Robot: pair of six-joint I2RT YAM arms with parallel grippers.
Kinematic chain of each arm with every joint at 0, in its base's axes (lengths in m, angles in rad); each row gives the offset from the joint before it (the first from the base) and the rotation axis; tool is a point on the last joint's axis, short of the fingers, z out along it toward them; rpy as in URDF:
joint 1: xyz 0 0 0.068 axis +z
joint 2: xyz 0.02 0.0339 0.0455 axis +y
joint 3: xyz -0.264 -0.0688 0 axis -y
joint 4: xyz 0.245 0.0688 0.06 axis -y
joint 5: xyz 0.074 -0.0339 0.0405 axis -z
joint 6: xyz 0.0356 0 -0.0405 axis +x
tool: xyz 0 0 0 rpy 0 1.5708 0
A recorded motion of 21 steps. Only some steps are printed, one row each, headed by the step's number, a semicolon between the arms.
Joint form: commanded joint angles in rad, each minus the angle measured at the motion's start. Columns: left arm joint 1, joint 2, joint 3, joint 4, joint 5, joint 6; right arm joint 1, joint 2, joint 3, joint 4, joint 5, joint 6.
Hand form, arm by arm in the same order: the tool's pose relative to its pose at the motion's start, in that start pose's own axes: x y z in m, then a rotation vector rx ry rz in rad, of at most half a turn. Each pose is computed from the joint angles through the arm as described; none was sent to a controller.
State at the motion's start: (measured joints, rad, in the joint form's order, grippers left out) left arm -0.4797 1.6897 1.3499 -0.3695 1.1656 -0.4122; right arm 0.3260 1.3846 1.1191 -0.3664 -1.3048 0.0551
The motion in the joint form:
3: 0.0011 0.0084 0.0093 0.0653 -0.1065 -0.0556; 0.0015 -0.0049 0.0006 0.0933 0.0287 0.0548
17: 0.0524 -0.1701 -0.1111 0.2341 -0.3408 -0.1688; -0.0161 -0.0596 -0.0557 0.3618 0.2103 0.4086
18: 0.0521 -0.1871 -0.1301 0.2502 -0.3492 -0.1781; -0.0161 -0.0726 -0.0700 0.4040 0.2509 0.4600
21: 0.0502 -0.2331 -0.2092 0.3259 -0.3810 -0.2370; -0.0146 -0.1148 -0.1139 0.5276 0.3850 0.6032
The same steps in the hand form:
3: -0.0090 0.0019 0.0000 -0.0843 -0.0728 0.0035; -0.0084 0.0016 -0.0001 0.0251 -0.0287 -0.0404
17: -0.0020 -0.0275 -0.0375 -0.2483 -0.3436 0.0657; -0.0212 0.0085 -0.0097 0.1785 -0.1910 0.0673
18: 0.0011 -0.0294 -0.0387 -0.2497 -0.3559 0.0681; -0.0220 0.0105 -0.0110 0.2049 -0.2277 0.0820
21: 0.0129 -0.0284 -0.0399 -0.2509 -0.4005 0.0446; -0.0244 0.0180 -0.0152 0.2788 -0.3580 0.1181

